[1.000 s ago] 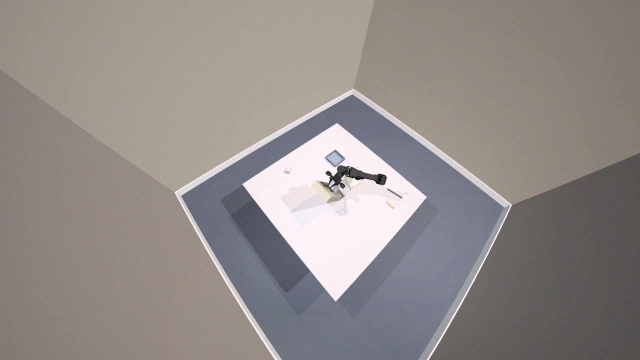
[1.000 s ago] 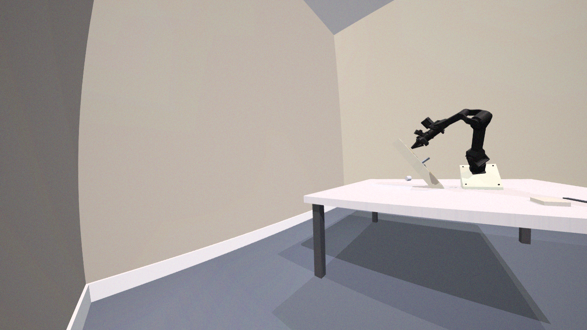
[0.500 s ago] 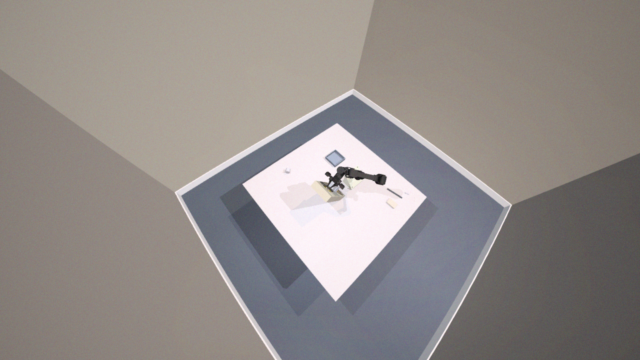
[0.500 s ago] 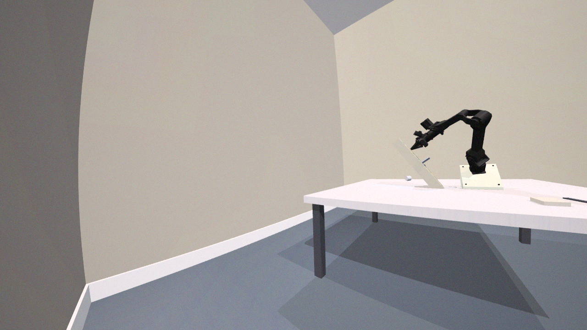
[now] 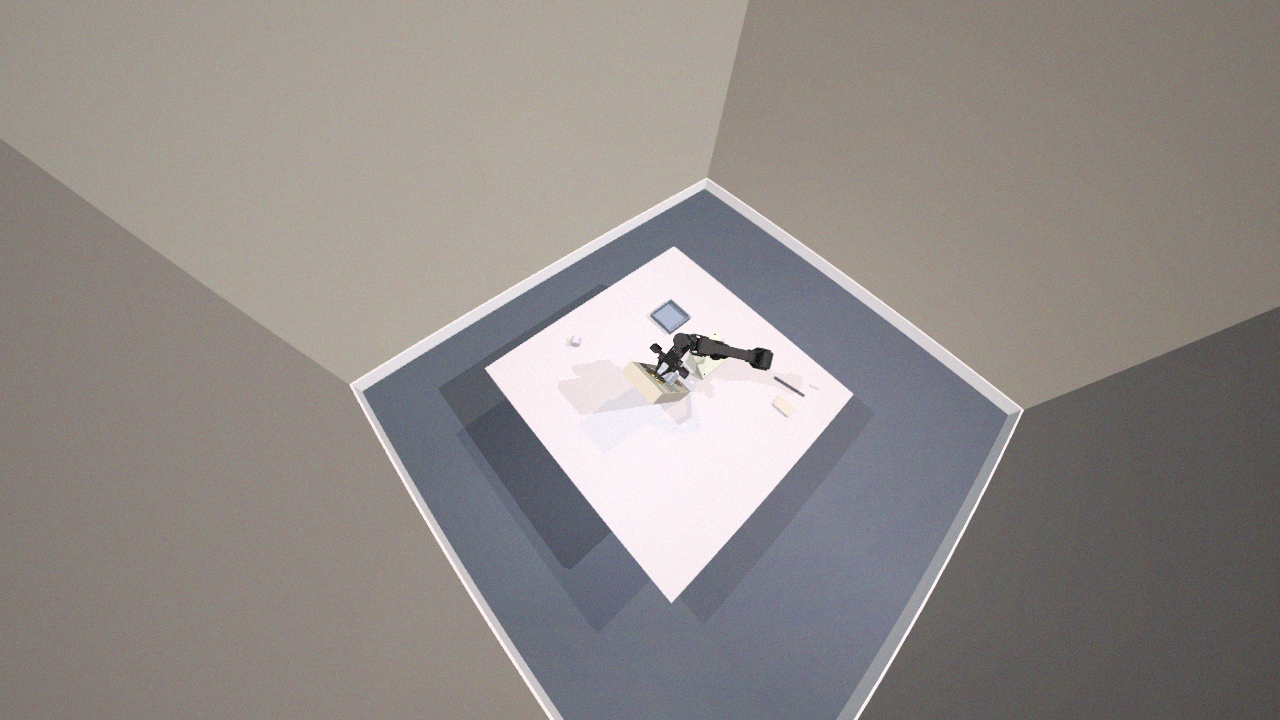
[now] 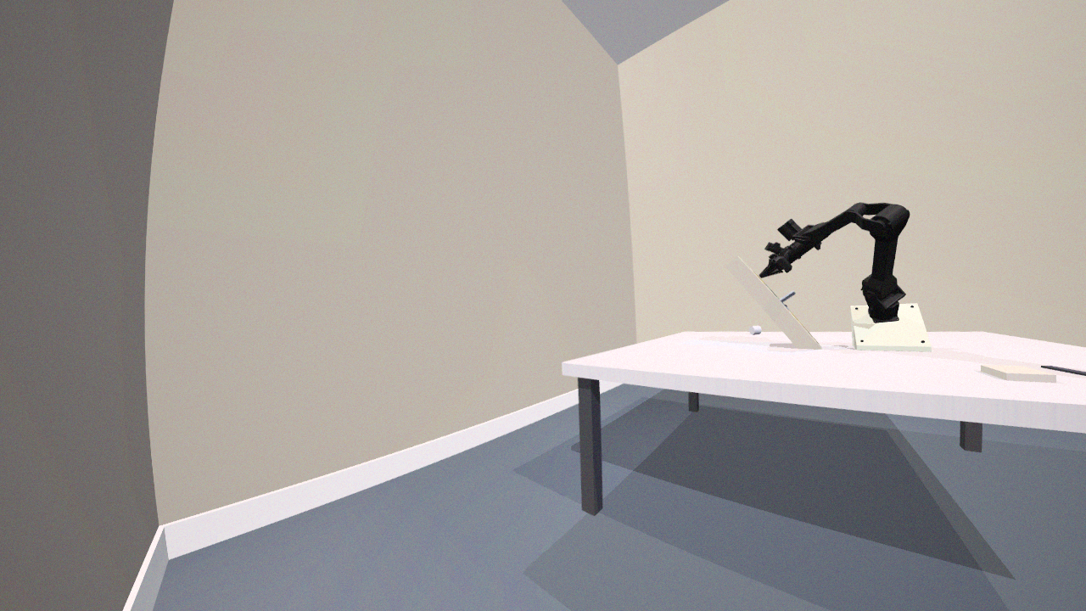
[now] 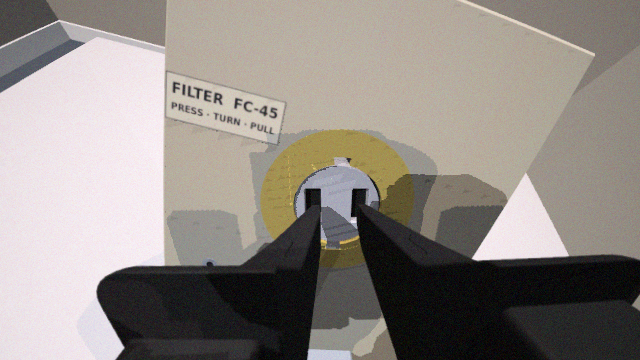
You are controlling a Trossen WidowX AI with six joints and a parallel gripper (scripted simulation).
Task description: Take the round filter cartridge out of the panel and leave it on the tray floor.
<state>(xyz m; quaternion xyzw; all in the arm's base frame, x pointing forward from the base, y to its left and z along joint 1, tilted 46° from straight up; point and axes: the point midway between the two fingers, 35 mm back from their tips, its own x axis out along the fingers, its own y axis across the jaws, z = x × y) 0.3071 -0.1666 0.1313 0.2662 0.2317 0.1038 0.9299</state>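
Now: gripper tip 20 mm short of the grey round filter cartridge and 10 mm above it. Also, from my gripper tip: beige service panel: 90 mm below, 30 mm behind; then small white cylinder: 480 mm to the right, 250 mm below, 40 mm ahead; then pale blue bracket: 100 mm below, 80 mm behind, 10 mm to the left.
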